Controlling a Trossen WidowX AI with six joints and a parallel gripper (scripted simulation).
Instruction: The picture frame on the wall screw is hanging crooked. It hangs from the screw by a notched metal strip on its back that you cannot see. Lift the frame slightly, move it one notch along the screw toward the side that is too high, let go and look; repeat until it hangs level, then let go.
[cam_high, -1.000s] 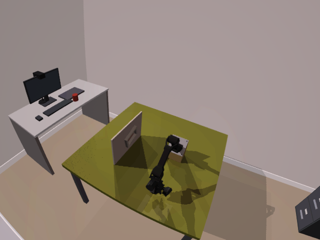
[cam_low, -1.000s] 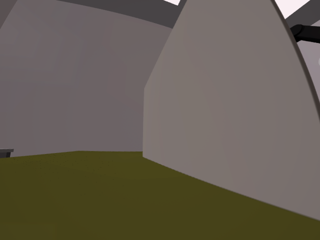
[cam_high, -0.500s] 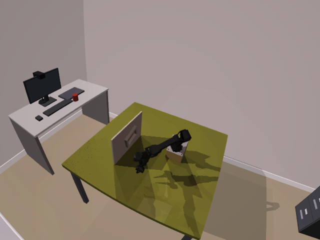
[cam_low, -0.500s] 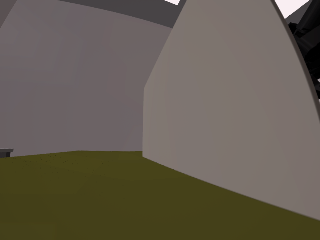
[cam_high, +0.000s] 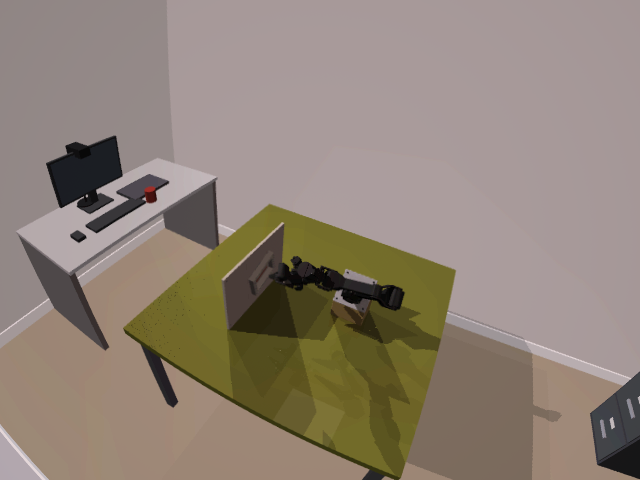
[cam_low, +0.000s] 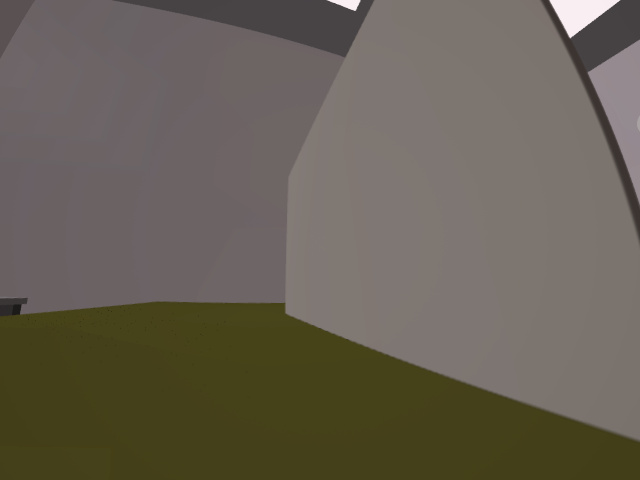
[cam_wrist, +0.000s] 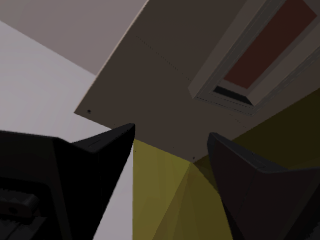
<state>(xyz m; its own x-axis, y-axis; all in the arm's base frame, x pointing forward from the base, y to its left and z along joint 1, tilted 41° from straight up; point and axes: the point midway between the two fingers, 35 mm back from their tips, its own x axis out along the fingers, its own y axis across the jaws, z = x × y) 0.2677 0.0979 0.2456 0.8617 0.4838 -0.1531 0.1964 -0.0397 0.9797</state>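
The picture frame lies 12 cm ahead of my gripper tip, 10 cm below it and 9 cm to the right of it. From my gripper tip the other things lie so: wall panel: 13 cm ahead, 11 cm below, 8 cm to the right.
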